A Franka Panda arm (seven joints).
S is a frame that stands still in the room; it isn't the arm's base.
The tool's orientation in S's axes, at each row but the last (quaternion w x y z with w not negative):
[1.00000 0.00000 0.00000 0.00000]
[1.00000 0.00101 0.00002 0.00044]
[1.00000 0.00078 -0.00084 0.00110]
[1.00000 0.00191 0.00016 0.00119]
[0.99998 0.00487 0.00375 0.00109]
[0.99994 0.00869 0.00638 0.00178]
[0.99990 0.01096 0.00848 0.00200]
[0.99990 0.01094 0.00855 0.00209]
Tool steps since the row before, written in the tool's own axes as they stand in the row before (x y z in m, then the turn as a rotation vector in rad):
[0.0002 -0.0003 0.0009 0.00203 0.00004 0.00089]
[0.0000 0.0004 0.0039 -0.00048 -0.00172 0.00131]
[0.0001 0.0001 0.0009 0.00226 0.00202 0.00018]
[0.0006 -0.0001 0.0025 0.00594 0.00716 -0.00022]
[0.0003 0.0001 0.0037 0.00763 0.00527 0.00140]
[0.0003 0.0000 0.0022 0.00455 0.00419 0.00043]
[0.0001 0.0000 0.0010 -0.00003 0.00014 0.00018]
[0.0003 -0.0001 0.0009 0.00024 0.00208 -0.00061]
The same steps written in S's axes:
[0.0002 -0.0003 0.0009 0.00203 0.00004 0.00089]
[0.0000 0.0004 0.0039 -0.00048 -0.00172 0.00131]
[0.0001 0.0001 0.0009 0.00226 0.00202 0.00019]
[0.0006 -0.0001 0.0025 0.00592 0.00717 -0.00019]
[0.0003 0.0001 0.0037 0.00763 0.00527 0.00139]
[0.0003 0.0000 0.0022 0.00454 0.00420 0.00044]
[0.0001 0.0000 0.0010 -0.00003 0.00014 0.00018]
[0.0003 -0.0001 0.0009 0.00022 0.00209 -0.00057]

